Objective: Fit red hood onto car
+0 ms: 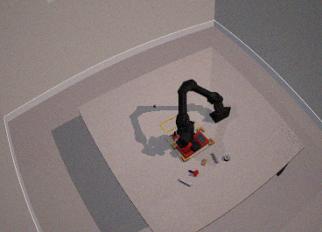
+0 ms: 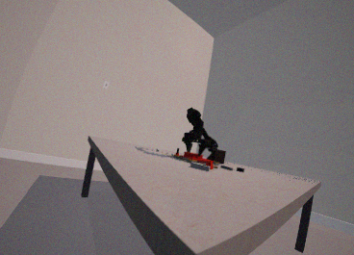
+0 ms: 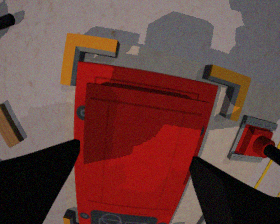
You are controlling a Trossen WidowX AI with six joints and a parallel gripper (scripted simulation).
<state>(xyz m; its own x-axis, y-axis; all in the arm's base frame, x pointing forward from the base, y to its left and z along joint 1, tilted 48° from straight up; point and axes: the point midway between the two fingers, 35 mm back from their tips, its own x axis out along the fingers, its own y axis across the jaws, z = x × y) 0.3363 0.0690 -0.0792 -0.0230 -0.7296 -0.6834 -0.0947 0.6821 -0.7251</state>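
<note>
Now: the red hood right at my gripper tip.
</note>
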